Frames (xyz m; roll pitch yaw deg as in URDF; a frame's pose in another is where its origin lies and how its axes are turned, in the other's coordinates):
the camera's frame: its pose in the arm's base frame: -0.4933 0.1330 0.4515 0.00 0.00 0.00
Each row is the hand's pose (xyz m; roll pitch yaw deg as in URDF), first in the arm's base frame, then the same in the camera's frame.
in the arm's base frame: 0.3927 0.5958 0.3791 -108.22 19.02 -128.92
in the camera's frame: 0.8860 0.4628 -0.0724 -108.22 19.02 -128.92
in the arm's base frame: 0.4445 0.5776 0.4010 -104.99 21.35 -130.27
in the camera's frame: 0.9378 0.4446 -0.0505 -104.99 21.35 -130.27
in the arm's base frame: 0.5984 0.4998 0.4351 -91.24 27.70 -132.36
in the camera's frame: 1.0917 0.3668 -0.0164 -91.24 27.70 -132.36
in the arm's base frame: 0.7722 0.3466 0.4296 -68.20 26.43 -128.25
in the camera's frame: 1.2655 0.2136 -0.0219 -68.20 26.43 -128.25
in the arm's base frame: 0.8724 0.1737 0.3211 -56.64 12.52 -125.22
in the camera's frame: 1.3657 0.0407 -0.1304 -56.64 12.52 -125.22
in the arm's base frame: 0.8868 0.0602 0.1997 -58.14 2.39 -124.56
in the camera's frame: 1.3801 -0.0728 -0.2518 -58.14 2.39 -124.56
